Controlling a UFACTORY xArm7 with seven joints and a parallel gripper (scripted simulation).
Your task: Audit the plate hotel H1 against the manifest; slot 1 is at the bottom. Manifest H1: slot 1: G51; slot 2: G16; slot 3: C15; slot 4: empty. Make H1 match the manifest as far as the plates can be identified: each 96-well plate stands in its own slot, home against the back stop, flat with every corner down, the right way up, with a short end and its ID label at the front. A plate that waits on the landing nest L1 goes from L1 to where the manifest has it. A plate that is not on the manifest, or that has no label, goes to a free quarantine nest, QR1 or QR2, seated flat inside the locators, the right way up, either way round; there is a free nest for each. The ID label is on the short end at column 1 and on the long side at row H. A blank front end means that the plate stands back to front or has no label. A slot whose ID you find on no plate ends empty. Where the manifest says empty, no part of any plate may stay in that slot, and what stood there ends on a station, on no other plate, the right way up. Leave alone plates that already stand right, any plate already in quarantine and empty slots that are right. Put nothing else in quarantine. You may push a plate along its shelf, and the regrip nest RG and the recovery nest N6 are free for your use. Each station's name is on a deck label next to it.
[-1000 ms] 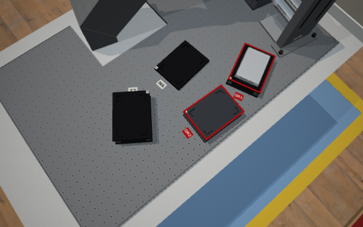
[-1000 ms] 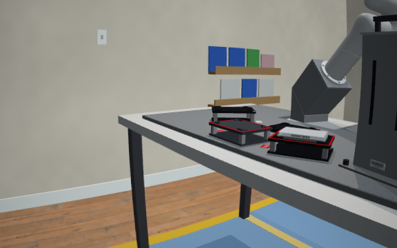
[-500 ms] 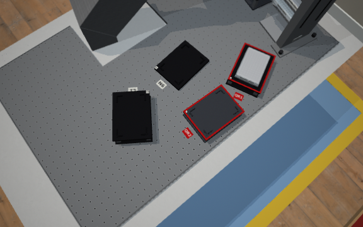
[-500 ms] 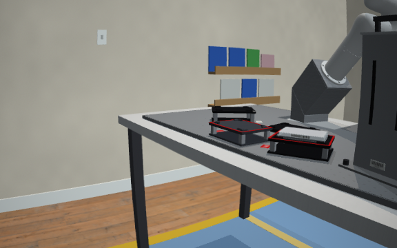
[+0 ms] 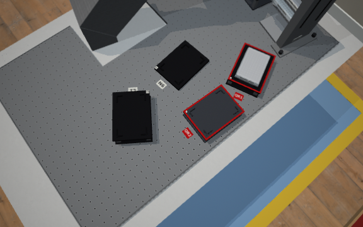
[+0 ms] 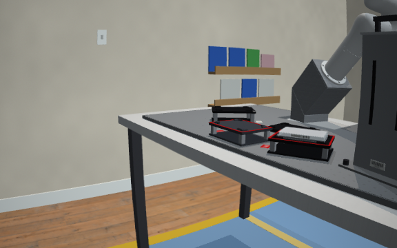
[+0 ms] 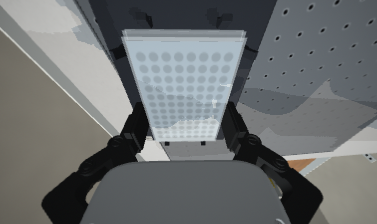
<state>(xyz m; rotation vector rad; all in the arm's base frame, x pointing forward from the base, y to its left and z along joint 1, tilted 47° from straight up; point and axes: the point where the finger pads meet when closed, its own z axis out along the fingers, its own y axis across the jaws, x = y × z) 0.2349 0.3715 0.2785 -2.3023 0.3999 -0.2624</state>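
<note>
Right now my hand is 2 cm above the regrip nest RG and 1 cm short of it. The rest, counted from my hand: RG deck label: 9 cm behind, 8 cm below, 2 cm to the left; H1 deck label: 16 cm ahead, 8 cm below, 6 cm to the left; plate hotel H1: 27 cm ahead, 7 cm above, 6 cm to the right.
</note>
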